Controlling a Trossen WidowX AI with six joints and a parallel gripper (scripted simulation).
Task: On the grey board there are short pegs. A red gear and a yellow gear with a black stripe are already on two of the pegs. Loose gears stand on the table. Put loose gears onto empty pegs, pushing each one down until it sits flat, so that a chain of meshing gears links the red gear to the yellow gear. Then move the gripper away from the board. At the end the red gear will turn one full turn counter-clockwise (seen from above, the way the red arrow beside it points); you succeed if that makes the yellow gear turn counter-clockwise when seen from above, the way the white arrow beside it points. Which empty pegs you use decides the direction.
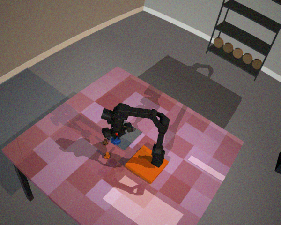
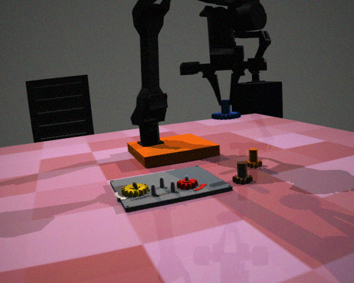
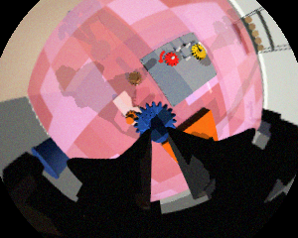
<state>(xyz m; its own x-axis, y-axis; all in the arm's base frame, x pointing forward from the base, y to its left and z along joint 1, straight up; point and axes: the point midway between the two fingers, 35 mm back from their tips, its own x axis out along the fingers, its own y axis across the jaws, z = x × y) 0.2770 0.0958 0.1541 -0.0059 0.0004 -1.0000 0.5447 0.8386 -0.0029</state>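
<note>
Now: gripper tip 140 mm to the left of the red gear, 130 mm above it and 70 mm short of it. Also, from my gripper tip: yellow gear (240 mm to the right, 130 mm below, 50 mm ahead); blue gear (10 mm below).
</note>
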